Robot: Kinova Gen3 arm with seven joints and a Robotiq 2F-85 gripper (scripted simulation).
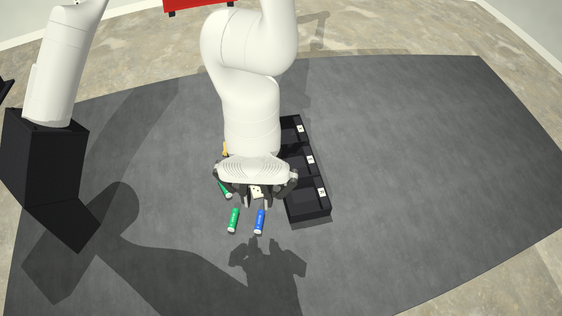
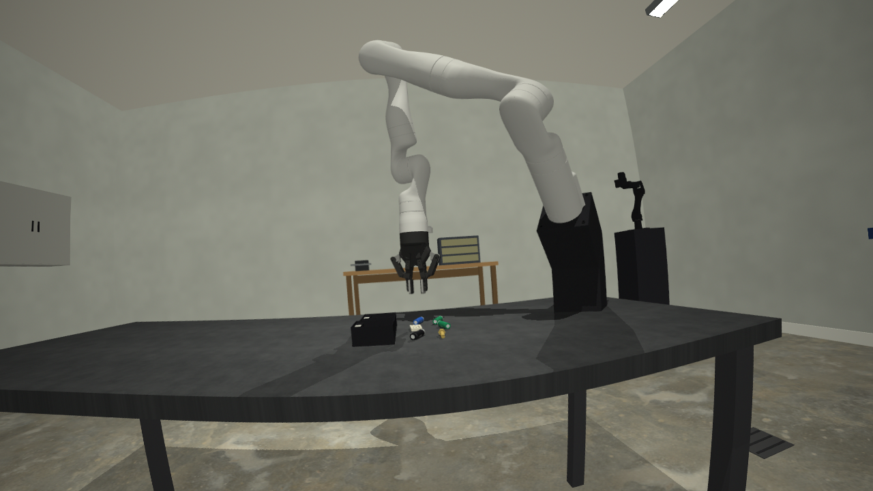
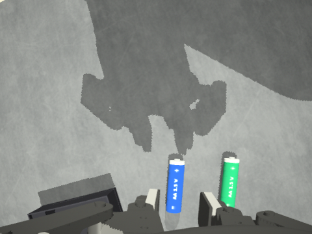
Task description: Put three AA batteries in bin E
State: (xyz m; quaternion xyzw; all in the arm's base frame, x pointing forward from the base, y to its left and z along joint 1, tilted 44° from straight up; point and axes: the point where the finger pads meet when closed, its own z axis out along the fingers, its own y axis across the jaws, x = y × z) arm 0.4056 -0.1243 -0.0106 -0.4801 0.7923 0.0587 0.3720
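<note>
My gripper is now 9 cm above the blue AA battery. The rest, counted from my hand: white domino (9 cm to the left, 9 cm below, 1 cm ahead); black bin marked E (12 cm to the left, 10 cm ahead, 8 cm below); black AA battery (19 cm to the left, 9 cm below).
</note>
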